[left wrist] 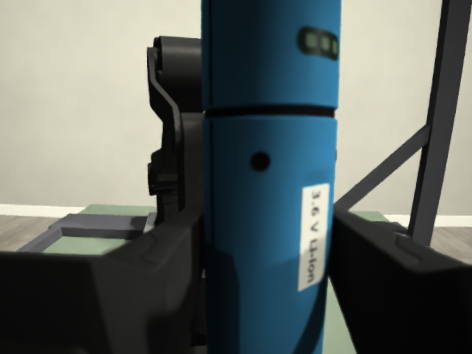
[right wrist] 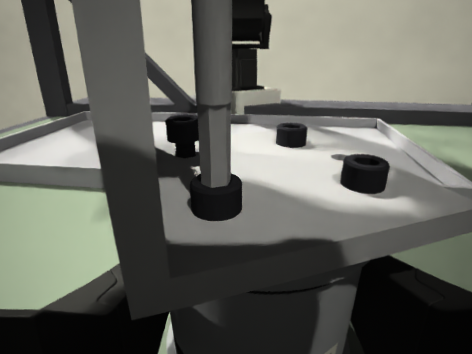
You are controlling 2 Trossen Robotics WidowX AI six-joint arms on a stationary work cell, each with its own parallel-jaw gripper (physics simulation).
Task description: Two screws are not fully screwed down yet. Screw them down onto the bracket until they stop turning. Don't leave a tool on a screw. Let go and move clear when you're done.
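Places are measured from the left arm's base along level axes (x left, y back, z up), in centimetres.
Pixels of known places: left gripper, fingertip midpoint: (left wrist: pixel 263 212); left arm's base, origin of the base link: (right wrist: pixel 238 88).
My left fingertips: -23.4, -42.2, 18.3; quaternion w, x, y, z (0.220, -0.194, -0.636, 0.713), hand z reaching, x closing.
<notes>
For each thing: its top centre in the pictures, then the offset to it from my left fingertips, as dx, dy, dz. "pt": a spot on its surface instead.
- blue electric screwdriver, surface spot: (left wrist: pixel 270 165) pt +2.1, +2.7, +2.5
- screwdriver's hex bit, middle of its top: (right wrist: pixel 213 98) +1.4, +2.5, -13.6
- bracket, surface spot: (right wrist: pixel 280 225) pt +2.1, +1.4, -15.7
- back left screw, middle of its top: (right wrist: pixel 183 117) +2.0, +6.0, -14.6
- back right screw, middle of its top: (right wrist: pixel 292 125) +5.5, +5.5, -15.1
- bracket's upright strip, surface spot: (right wrist: pixel 120 150) pt -0.4, +1.1, -13.9
- pale raised rim, middle of its top: (right wrist: pixel 166 171) +4.2, +17.6, -20.7
My left gripper (left wrist: pixel 263 212) is shut on the blue electric screwdriver (left wrist: pixel 270 165), which stands upright between its fingers. In the right wrist view the screwdriver's hex bit (right wrist: pixel 216 145) stands in the socket of the near left screw (right wrist: pixel 216 202), whose head sits down on the bracket (right wrist: pixel 280 225) with no thread showing. The back left screw (right wrist: pixel 182 131) stands raised, with thread showing under its head. The back right screw (right wrist: pixel 291 135) and the near right screw (right wrist: pixel 365 173) sit low. My right gripper (right wrist: pixel 254 243) is shut on the grey cylindrical part of the bracket, below its plate.
The bracket's upright strip (right wrist: pixel 120 150) rises left of the bit. A pale raised rim (right wrist: pixel 50 175) runs around the far side of the light surface. Dark frame posts (left wrist: pixel 440 120) (right wrist: pixel 47 60) stand at the sides. A black arm (left wrist: pixel 175 90) shows behind the screwdriver.
</notes>
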